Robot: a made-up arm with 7 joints. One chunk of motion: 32 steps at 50 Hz.
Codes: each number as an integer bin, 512 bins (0 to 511) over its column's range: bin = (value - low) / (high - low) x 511, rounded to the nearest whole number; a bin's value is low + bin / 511 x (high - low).
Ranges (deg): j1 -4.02..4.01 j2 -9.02..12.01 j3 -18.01..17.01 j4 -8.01..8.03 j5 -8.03..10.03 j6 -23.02..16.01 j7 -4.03..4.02
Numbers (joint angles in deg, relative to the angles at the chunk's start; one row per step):
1: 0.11 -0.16 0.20 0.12 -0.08 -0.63 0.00
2: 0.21 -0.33 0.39 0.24 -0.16 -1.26 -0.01
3: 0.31 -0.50 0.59 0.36 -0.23 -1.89 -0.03
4: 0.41 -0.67 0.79 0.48 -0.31 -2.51 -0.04
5: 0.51 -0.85 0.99 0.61 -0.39 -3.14 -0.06
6: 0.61 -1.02 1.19 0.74 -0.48 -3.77 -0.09
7: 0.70 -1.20 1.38 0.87 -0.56 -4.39 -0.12
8: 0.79 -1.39 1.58 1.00 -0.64 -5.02 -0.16
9: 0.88 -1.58 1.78 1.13 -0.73 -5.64 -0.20
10: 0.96 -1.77 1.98 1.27 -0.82 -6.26 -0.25
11: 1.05 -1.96 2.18 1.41 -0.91 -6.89 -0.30
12: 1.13 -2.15 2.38 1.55 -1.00 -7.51 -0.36
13: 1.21 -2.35 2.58 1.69 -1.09 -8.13 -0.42
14: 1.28 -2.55 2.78 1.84 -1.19 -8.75 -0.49
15: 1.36 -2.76 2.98 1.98 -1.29 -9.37 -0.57
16: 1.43 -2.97 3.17 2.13 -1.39 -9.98 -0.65
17: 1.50 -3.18 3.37 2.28 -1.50 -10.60 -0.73
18: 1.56 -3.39 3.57 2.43 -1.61 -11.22 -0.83
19: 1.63 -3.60 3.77 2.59 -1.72 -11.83 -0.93
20: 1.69 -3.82 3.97 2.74 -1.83 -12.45 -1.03
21: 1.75 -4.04 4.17 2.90 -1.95 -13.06 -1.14
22: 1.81 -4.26 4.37 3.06 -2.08 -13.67 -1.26
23: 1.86 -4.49 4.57 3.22 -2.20 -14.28 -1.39
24: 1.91 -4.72 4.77 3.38 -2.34 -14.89 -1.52
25: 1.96 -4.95 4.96 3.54 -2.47 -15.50 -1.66
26: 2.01 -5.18 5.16 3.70 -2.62 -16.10 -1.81
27: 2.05 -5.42 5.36 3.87 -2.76 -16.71 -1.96
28: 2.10 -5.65 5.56 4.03 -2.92 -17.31 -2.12
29: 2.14 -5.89 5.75 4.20 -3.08 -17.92 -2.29
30: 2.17 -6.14 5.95 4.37 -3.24 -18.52 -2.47
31: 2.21 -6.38 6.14 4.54 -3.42 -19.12 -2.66
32: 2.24 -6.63 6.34 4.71 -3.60 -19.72 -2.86
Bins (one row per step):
1: 263 215 266 259 225 293 256
2: 269 211 268 263 223 285 255
3: 276 207 271 267 221 277 254
4: 282 203 274 270 218 269 253
5: 288 199 277 275 216 260 252
6: 295 194 280 279 214 252 250
7: 300 190 283 283 211 244 248
8: 306 185 286 287 209 236 246
9: 312 181 289 291 207 228 243
10: 317 176 292 296 204 219 240
11: 323 172 295 300 201 211 237
12: 328 167 298 305 199 203 233
13: 333 162 300 309 196 195 229
14: 337 157 303 314 194 187 225
15: 342 152 306 318 191 179 220
16: 347 147 309 323 188 171 215
17: 351 142 312 328 185 163 209
18: 355 137 315 333 182 154 203
19: 360 132 318 338 179 147 197
20: 363 126 321 342 175 138 190
21: 367 121 324 348 172 130 183
22: 371 116 327 353 168 122 176
23: 374 110 329 358 165 114 168
24: 377 104 332 363 161 106 159
25: 381 99 335 368 157 98 150
26: 384 93 338 373 153 91 141
27: 386 87 341 378 149 83 131
28: 389 82 344 384 145 75 121
29: 392 76 347 389 140 67 110
30: 394 70 350 394 136 59 99
31: 396 64 352 400 130 51 87
32: 398 58 355 405 125 43 74

